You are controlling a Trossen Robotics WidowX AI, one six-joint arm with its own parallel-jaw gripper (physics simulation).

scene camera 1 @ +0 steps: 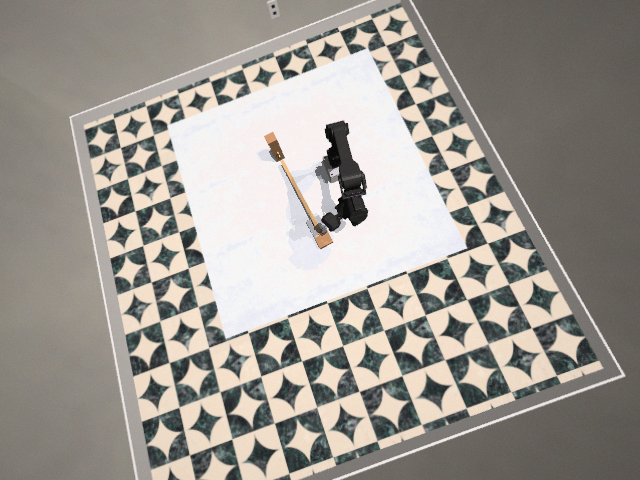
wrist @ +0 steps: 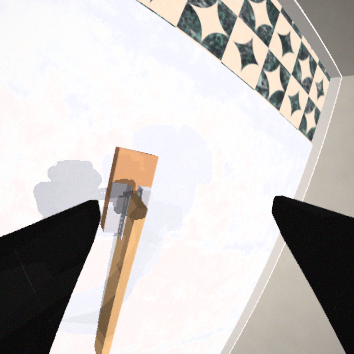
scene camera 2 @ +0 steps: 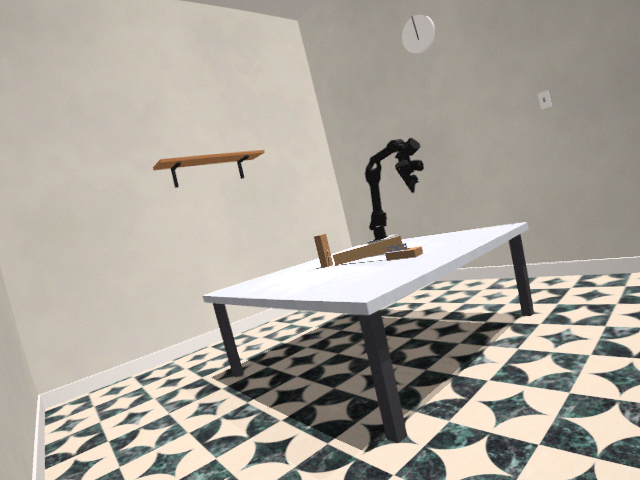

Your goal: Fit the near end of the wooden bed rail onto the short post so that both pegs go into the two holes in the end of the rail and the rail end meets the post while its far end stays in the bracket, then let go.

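Frame: origin at the arm's base, x right, y down, z ahead, level; metres.
Seen in the pictures: gripper, fingertip midpoint: [wrist: 187,206] [scene camera 2: 410,188]; arm's base at its link origin: [scene camera 1: 336,161] [scene camera 2: 381,238].
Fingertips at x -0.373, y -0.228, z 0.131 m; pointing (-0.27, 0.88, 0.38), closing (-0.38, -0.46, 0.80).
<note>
Offsets run from my fingertips to a thing's top centre. "spot": to the spot under its first point. Level surfaces: height alone.
The wooden bed rail [scene camera 1: 299,193] [scene camera 2: 366,250] [wrist: 119,280] runs from the short post to the metal bracket [scene camera 2: 397,247] [wrist: 113,216] on a wooden block @(dx +0.061, dy +0.272, dz +0.077 m) [scene camera 1: 324,241] [scene camera 2: 405,253] [wrist: 135,167]. The short post @(spot: dx +0.556, dy +0.128, dz +0.145 m) [scene camera 1: 271,138] [scene camera 2: 322,250] stands upright. In scene camera 2, a narrow gap shows between the rail's near end and the post, with a small peg on the post's face. The far end is at the bracket; its seating is too small to judge. My gripper [scene camera 1: 330,221] [scene camera 2: 413,188] [wrist: 187,206] is open and empty, high above the bracket end, with the rail towards its left finger in the wrist view.
The white table @(dy +0.308 m) [scene camera 1: 248,279] [scene camera 2: 289,289] [wrist: 240,165] carries the arm [scene camera 1: 343,149] [scene camera 2: 375,193], whose base stands beside the rail. The arm's shadow falls across the block and the bracket. A wall shelf [scene camera 2: 209,159] hangs well away from the table.
</note>
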